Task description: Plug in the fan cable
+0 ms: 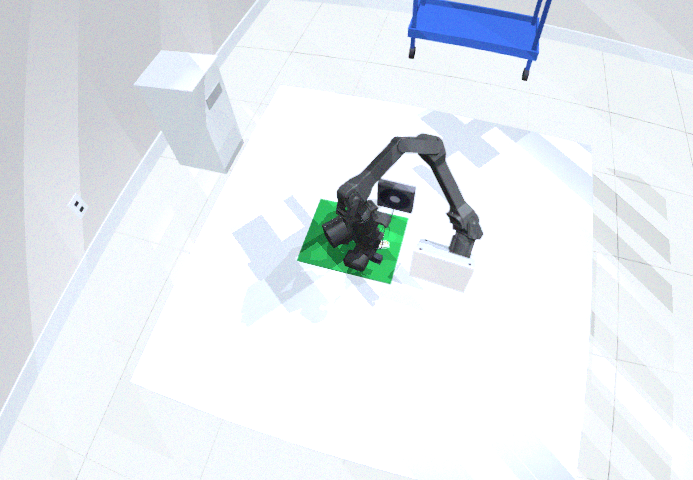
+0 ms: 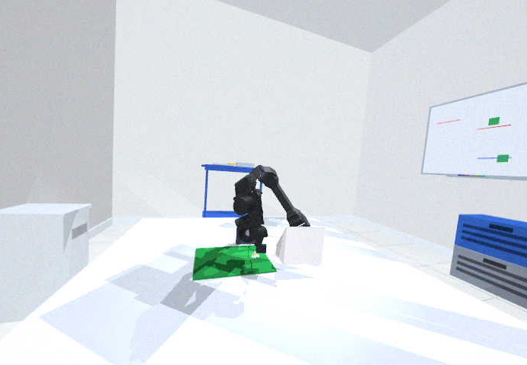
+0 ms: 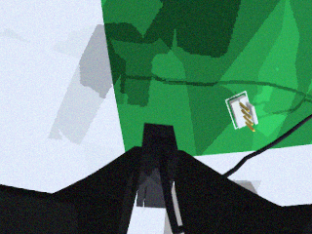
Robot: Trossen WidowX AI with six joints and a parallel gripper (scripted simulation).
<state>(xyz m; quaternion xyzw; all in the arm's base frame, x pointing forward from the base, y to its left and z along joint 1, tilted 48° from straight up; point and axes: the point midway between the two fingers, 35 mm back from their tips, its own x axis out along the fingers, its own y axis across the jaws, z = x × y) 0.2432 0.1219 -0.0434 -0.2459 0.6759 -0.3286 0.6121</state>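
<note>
My gripper tip is now 9 cm short of the green board, 7 cm to the left of it and 10 cm above it. Round my gripper tip: black fan plug (1 cm behind); black fan (1 cm ahead, 24 cm to the right, 3 cm below); white four-pin header (9 cm to the right, 9 cm below).
</note>
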